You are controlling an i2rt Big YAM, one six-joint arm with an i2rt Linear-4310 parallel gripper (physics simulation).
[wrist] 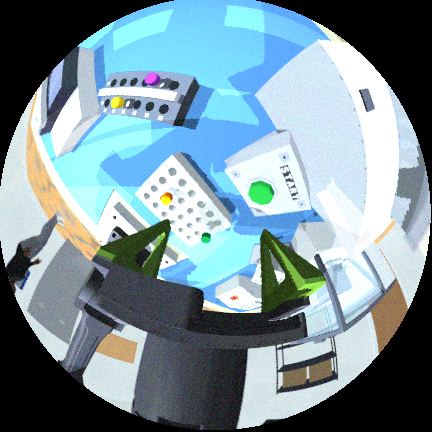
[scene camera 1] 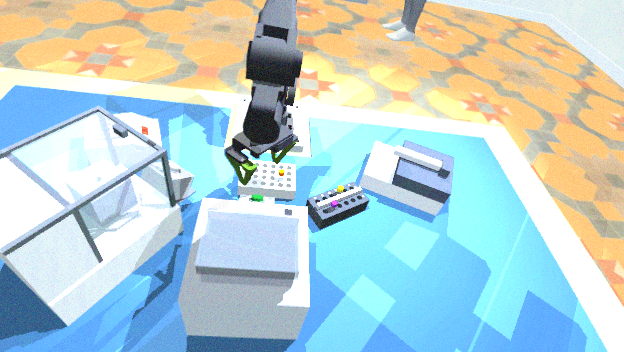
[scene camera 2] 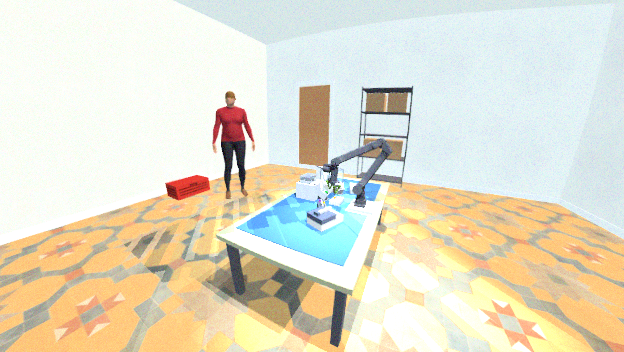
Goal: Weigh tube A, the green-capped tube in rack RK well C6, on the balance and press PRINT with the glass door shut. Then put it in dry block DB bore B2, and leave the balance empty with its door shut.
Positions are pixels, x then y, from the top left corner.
Scene:
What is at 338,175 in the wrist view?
A white box with grey lid.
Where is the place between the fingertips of my gripper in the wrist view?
At 214,228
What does my gripper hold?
Nothing.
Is my gripper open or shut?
Open.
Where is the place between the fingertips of my gripper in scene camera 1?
259,172

